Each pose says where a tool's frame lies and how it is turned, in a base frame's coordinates. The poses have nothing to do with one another.
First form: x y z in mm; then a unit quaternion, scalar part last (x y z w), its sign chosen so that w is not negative.
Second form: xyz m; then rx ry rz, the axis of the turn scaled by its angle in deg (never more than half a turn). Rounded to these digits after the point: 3 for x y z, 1 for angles.
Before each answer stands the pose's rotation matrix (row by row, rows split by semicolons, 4 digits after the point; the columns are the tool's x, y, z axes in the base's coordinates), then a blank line. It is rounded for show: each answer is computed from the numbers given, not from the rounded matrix.
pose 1, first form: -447, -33, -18, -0.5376, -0.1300, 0.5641, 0.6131
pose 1, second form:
0.3298 -0.5519 -0.7659; 0.8315 -0.2144 0.5125; -0.4471 -0.8059 0.3882

-0.447, -0.033, -0.018, -71.0, -17.2, 74.5
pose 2, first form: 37, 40, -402, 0.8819, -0.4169, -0.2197, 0.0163
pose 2, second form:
0.5559 -0.7281 -0.4011; -0.7424 -0.6519 0.1544; -0.3739 0.2119 -0.9029

0.037, 0.040, -0.402, 157.1, -74.3, -39.1
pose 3, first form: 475, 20, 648, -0.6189, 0.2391, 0.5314, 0.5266
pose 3, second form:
0.3208 -0.8557 -0.4060; 0.2637 -0.3310 0.9060; -0.9097 -0.3977 0.1195

0.475, 0.020, 0.648, -84.8, 32.8, 72.8
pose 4, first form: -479, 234, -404, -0.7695, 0.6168, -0.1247, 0.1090
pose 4, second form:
0.2080 -0.9221 0.3264; -0.9764 -0.2154 0.0139; 0.0575 -0.3216 -0.9451

-0.479, 0.234, -0.404, -129.7, 103.9, -21.0
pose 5, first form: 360, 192, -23, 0.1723, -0.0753, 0.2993, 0.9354
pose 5, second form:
0.8095 -0.5859 -0.0377; 0.5340 0.7614 -0.3674; 0.2440 0.2773 0.9293

0.360, 0.192, -0.023, 20.2, -8.8, 35.1
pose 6, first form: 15, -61, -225, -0.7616, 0.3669, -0.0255, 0.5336
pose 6, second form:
0.7295 -0.5316 0.4304; -0.5861 -0.1613 0.7940; -0.3527 -0.8315 -0.4293

0.015, -0.061, -0.225, -104.0, 50.1, -3.5
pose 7, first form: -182, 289, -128, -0.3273, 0.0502, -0.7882, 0.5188
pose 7, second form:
-0.2475 0.7849 0.5680; -0.8506 -0.4567 0.2605; 0.4638 -0.4187 0.7807

-0.182, 0.289, -0.128, -45.0, 6.9, -108.3
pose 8, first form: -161, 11, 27, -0.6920, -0.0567, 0.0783, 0.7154
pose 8, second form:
0.9813 -0.0336 -0.1895; 0.1905 0.0300 0.9812; -0.0272 -0.9990 0.0358

-0.161, 0.011, 0.027, -87.8, -7.2, 9.9
